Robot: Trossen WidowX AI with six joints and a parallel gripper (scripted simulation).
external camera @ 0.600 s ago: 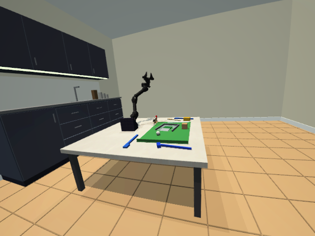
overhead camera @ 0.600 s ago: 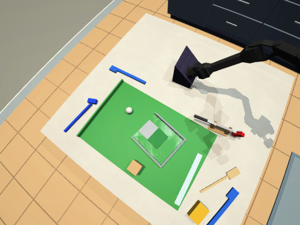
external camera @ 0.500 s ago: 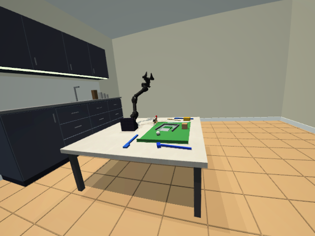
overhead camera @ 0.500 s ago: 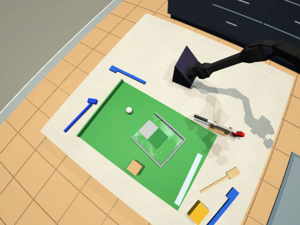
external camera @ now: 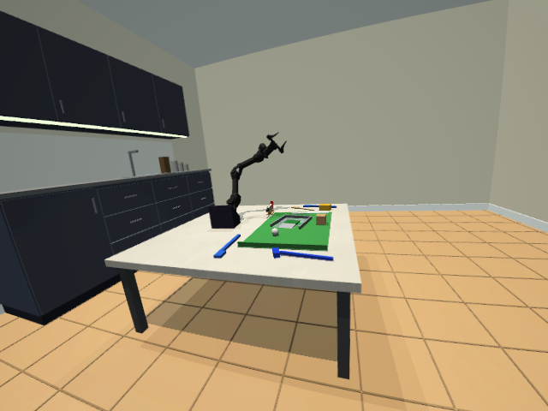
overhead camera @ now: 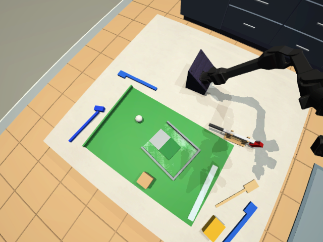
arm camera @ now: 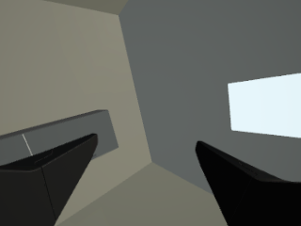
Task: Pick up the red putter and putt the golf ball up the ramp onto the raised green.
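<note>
The red putter lies 580 mm below my gripper tip, 160 mm behind it and 40 mm to the right of it. Also, from my gripper tip: yellow block (610 mm below, 320 mm ahead, 10 mm to the left); then white strip (630 mm below, 190 mm ahead, 90 mm to the right); then tan block (600 mm below, 380 mm to the right, 260 mm ahead).
</note>
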